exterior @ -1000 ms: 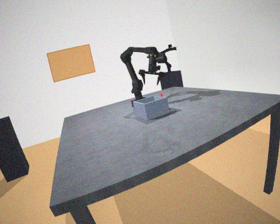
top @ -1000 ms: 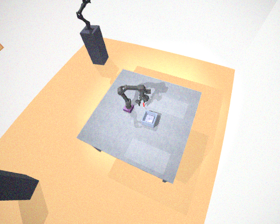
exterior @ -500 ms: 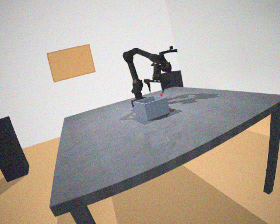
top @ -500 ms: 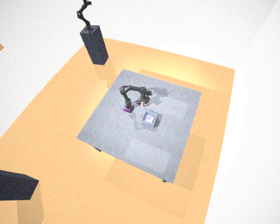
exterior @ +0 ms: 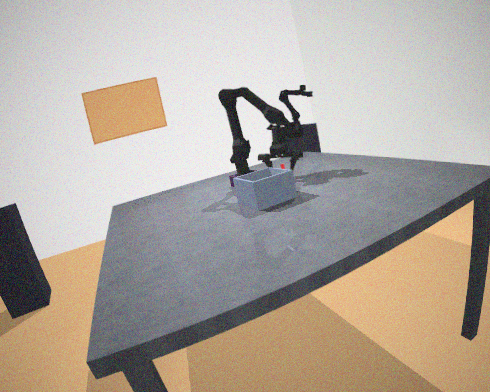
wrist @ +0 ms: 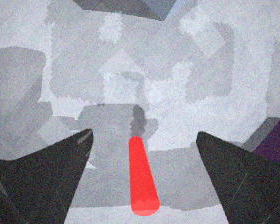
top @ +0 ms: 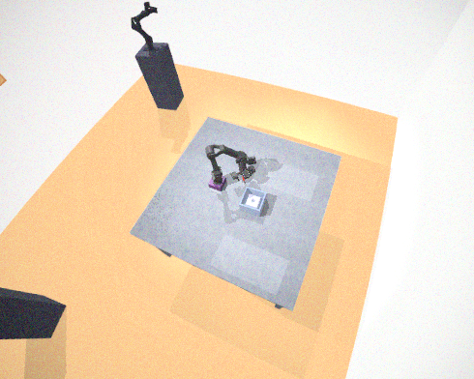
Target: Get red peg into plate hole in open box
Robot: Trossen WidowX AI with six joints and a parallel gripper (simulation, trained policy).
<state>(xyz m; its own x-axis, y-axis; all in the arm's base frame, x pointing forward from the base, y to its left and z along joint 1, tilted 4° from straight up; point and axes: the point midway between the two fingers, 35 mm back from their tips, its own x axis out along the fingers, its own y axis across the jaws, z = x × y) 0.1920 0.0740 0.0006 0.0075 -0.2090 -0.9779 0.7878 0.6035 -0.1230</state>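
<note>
Now: the red peg 1 cm behind my gripper tip, 2 cm to the left of it and 1 cm above it.
</note>
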